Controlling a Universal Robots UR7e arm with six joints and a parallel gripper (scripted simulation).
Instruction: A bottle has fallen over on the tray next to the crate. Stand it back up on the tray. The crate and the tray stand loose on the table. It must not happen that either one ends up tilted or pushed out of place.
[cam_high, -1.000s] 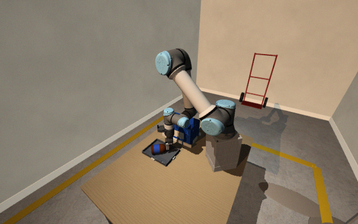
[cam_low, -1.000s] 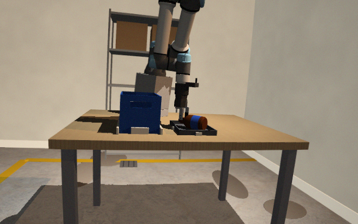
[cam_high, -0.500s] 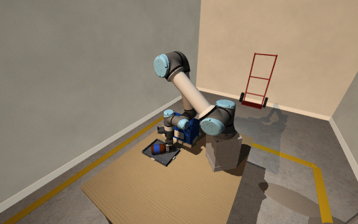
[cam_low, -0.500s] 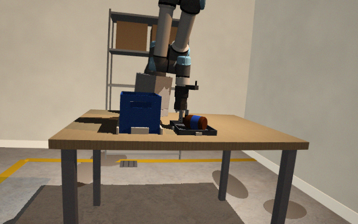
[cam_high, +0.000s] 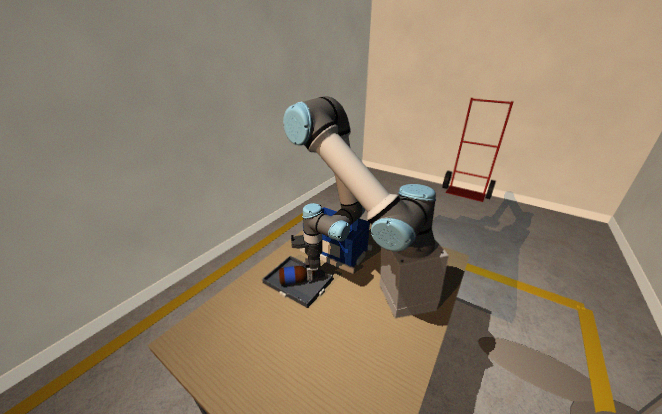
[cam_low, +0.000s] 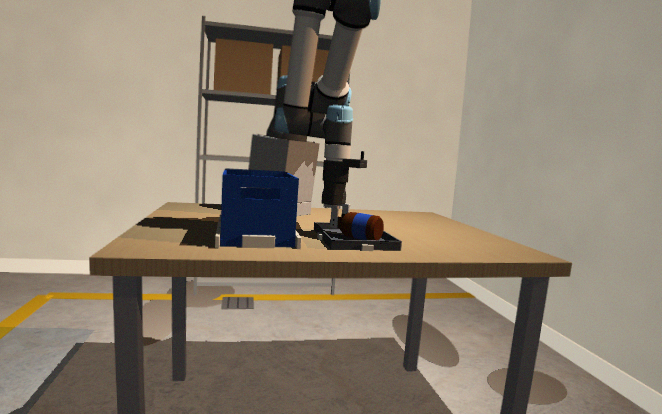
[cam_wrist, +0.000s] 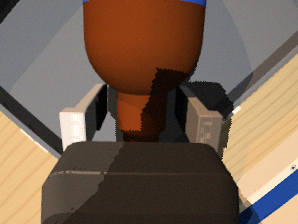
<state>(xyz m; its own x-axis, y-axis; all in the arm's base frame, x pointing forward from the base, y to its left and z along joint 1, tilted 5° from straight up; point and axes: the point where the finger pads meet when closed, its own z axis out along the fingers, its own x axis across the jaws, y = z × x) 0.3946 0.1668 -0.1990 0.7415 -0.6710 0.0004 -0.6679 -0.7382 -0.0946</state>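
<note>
The brown bottle lies 4 cm to the left of my hand, 3 cm ahead of it and 1 cm below it. The rest, counted from my hand: tray 4 cm to the left, 3 cm below, 3 cm ahead; then blue crate 24 cm to the right, 4 cm above, 2 cm ahead.
</note>
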